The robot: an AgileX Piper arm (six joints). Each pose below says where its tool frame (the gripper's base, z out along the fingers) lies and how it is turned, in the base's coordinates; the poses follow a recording.
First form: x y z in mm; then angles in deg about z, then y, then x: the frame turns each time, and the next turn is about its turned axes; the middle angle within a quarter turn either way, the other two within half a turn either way.
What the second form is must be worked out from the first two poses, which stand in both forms.
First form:
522 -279 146 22.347 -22.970 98.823
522 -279 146 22.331 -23.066 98.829
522 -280 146 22.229 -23.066 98.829
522 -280 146 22.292 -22.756 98.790
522 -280 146 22.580 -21.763 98.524
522 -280 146 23.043 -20.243 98.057
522 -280 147 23.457 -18.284 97.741
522 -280 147 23.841 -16.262 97.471
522 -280 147 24.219 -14.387 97.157
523 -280 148 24.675 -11.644 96.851
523 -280 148 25.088 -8.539 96.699
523 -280 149 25.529 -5.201 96.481
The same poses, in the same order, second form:
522 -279 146 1.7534 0.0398 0.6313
522 -279 146 1.7536 0.0383 0.6325
522 -280 146 1.7535 0.0367 0.6312
522 -280 146 1.7526 0.0416 0.6274
522 -280 146 1.7472 0.0576 0.6159
522 -280 146 1.7375 0.0822 0.5988
522 -280 147 1.7291 0.1127 0.5749
522 -280 147 1.7206 0.1437 0.5500
522 -280 147 1.7111 0.1725 0.5273
523 -280 148 1.6988 0.2137 0.4931
523 -280 148 1.6870 0.2595 0.4531
523 -280 149 1.6720 0.3081 0.4103

